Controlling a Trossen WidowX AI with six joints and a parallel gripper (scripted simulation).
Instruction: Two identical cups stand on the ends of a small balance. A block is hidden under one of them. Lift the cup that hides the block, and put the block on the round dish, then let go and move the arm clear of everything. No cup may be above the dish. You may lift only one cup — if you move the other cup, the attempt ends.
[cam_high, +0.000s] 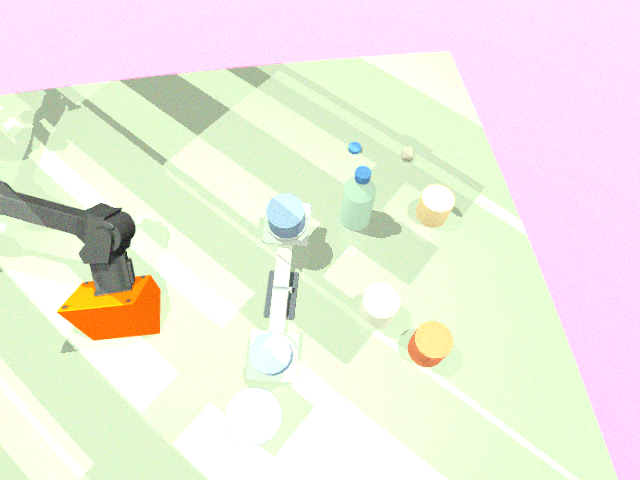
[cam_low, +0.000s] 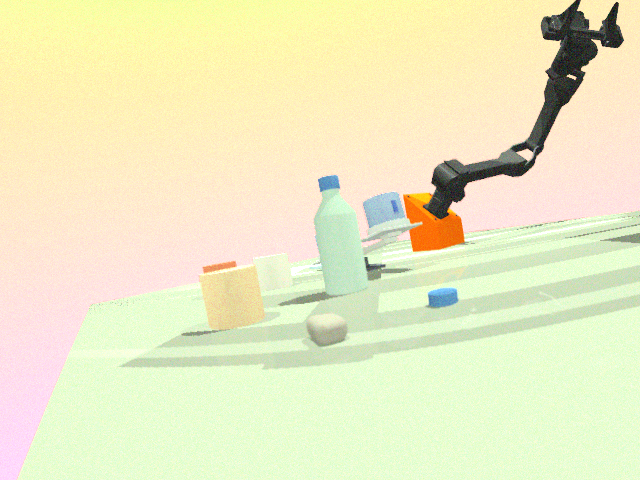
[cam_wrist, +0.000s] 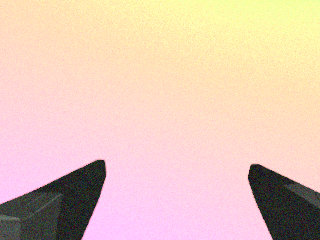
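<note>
The pale blue-white block lies 680 mm to the right of my gripper tip, 440 mm below it and 260 mm ahead of it. The rest, counted from my gripper tip: pale green bottle (500 mm ahead, 420 mm to the right, 370 mm below); then white balance (550 mm to the right, 460 mm below, 310 mm ahead); then blue cap (560 mm ahead, 480 mm below, 230 mm to the right).
</note>
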